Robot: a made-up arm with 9 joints. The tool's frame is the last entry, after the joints. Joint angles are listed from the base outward. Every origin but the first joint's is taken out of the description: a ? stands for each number. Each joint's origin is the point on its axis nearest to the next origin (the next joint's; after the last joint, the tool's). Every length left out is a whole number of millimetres.
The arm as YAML. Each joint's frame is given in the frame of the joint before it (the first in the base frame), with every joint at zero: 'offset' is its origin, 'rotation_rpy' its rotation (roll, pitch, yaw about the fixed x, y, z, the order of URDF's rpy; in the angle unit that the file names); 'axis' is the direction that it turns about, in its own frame. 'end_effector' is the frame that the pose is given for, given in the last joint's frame.
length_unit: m
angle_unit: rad
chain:
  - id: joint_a
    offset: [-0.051, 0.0, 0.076]
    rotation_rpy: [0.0, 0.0, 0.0]
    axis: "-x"
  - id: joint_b
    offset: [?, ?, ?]
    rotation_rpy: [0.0, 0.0, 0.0]
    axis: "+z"
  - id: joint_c
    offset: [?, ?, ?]
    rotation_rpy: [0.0, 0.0, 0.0]
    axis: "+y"
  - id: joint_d
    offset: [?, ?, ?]
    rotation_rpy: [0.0, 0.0, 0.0]
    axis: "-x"
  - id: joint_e
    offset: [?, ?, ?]
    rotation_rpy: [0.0, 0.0, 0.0]
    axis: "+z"
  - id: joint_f
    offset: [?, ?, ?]
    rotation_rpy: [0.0, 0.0, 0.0]
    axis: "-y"
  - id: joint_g
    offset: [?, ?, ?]
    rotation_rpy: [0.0, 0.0, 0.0]
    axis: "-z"
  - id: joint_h
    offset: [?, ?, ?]
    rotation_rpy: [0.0, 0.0, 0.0]
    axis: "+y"
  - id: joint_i
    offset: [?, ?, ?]
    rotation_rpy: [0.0, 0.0, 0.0]
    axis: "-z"
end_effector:
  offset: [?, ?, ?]
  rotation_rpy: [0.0, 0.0, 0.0]
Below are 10 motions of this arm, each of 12 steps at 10 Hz.
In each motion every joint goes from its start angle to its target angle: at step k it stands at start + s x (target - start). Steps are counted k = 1, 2, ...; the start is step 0. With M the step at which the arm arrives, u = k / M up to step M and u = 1 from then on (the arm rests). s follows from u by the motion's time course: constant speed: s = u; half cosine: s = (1 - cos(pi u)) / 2; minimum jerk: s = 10 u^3 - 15 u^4 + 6 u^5.
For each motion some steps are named. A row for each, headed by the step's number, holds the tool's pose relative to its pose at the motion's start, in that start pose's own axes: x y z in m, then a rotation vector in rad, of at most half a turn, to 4 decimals.
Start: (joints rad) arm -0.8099 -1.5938 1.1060 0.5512 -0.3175 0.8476 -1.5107 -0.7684 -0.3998
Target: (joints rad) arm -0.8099 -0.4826 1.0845 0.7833 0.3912 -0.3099 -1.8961 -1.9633 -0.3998
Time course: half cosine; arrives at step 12
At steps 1, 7, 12:
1: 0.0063 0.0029 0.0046 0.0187 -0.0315 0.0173
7: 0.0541 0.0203 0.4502 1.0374 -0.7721 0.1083
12: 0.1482 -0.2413 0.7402 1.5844 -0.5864 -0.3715

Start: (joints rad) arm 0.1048 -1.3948 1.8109 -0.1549 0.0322 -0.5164 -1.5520 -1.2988 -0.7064
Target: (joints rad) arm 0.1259 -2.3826 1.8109 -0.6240 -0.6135 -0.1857 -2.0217 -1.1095 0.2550
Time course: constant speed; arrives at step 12
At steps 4, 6, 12:
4: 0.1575 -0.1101 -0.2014 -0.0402 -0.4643 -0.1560
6: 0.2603 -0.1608 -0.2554 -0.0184 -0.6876 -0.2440
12: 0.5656 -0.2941 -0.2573 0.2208 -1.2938 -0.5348

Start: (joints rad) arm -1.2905 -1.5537 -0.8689 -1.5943 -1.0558 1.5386 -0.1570 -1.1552 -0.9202
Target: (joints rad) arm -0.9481 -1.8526 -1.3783 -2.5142 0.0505 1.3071 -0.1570 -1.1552 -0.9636
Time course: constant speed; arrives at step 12
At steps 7, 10, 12:
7: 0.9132 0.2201 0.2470 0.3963 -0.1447 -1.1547
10: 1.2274 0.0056 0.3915 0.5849 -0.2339 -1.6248
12: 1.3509 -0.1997 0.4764 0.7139 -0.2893 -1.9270

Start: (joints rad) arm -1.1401 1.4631 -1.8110 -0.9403 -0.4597 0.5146 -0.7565 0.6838 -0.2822
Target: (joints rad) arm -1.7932 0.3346 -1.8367 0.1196 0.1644 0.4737 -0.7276 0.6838 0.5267
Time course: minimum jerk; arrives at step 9
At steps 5, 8, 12:
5: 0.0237 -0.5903 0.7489 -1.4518 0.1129 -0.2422
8: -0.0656 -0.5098 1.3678 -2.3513 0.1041 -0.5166
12: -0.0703 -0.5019 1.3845 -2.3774 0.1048 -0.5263

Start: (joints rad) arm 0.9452 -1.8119 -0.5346 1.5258 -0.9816 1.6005 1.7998 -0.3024 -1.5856
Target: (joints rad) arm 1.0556 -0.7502 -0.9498 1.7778 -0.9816 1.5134 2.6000 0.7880 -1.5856
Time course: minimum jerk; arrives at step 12
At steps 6, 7, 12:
6: 0.2400 -0.2220 0.0942 0.2725 -0.1228 -0.8582
7: 0.2722 -0.3336 0.1331 0.3189 -0.2554 -1.0988
12: 0.2320 -0.5847 0.2498 0.3102 -0.6958 -1.5432

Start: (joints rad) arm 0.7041 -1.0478 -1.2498 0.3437 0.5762 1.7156 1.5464 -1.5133 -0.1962
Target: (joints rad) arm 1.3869 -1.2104 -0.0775 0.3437 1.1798 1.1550 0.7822 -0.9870 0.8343
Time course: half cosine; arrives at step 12
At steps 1, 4, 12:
1: -0.0083 -0.0026 0.0073 0.0138 0.0251 0.0010
4: -0.1046 -0.0507 0.1058 0.1539 0.4014 0.0099
12: -0.2768 -0.3393 0.3956 -0.2104 1.6872 0.1270

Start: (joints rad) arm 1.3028 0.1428 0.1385 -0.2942 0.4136 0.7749 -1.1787 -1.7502 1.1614
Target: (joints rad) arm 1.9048 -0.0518 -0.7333 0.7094 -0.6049 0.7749 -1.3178 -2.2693 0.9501
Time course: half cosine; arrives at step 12
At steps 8, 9, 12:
8: 0.2462 0.2200 -0.0613 -0.3511 1.0566 0.9453
9: 0.2401 0.2639 -0.1072 -0.3335 1.2220 1.0971
12: 0.2047 0.3218 -0.1705 -0.2722 1.4601 1.3138

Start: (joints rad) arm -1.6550 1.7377 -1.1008 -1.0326 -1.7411 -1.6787 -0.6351 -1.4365 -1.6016
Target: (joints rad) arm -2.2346 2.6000 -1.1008 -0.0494 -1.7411 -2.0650 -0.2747 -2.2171 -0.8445
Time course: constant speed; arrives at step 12
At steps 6, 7, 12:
6: 0.0025 0.0958 -0.0521 -0.1836 0.1997 -0.0478
7: -0.0002 0.1099 -0.0529 -0.2209 0.2093 -0.0369
12: -0.0055 0.1737 -0.0121 -0.3817 0.1332 0.0701

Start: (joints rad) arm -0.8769 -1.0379 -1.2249 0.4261 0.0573 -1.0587 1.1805 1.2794 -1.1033
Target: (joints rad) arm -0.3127 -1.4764 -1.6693 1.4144 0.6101 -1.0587 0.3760 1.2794 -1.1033
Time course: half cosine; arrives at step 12
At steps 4, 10, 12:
4: -0.1364 -0.0102 0.1100 -0.1897 -0.2436 0.0055
10: -0.4500 -0.1309 -0.0049 -0.1905 -0.7228 -0.2930
12: -0.4563 -0.1413 -0.0410 -0.1434 -0.7442 -0.3190

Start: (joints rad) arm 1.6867 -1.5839 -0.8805 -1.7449 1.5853 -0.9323 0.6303 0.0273 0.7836
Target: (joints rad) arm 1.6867 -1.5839 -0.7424 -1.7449 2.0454 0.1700 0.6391 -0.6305 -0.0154
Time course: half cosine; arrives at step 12
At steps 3, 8, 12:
3: -0.0280 0.0983 0.1343 0.2139 -0.1433 0.1424
8: -0.3101 0.2027 0.6418 0.9659 -0.9073 0.6317
12: -0.4519 0.1503 0.7799 1.2234 -1.2838 0.7255

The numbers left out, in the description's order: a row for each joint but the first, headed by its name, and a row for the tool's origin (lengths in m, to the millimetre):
joint_b: 0.0 0.104 -0.054
joint_c: 0.123 0.106 0.0
joint_d: 0.08 0.0 -0.154
joint_e: 0.0 -0.335 -0.095
joint_f: 0.066 -0.049 0.0
joint_g: 0.099 0.0 -0.381
joint_h: 0.119 -0.116 0.0
joint_i: 0.064 0.0 -0.176
tool: 0.066 0.339 0.0

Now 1 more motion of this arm.
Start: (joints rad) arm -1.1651 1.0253 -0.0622 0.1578 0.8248 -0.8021 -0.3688 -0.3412 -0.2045
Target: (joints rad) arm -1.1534 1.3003 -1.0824 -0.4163 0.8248 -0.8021 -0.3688 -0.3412 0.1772
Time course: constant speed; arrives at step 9
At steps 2, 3, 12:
2: 0.1629 -0.1694 0.0574 -0.1987 -0.1797 -0.0538
3: 0.2435 -0.2457 0.1124 -0.2934 -0.2757 -0.0686
12: 0.6380 -0.4216 0.7100 -0.7791 -0.9021 0.0158

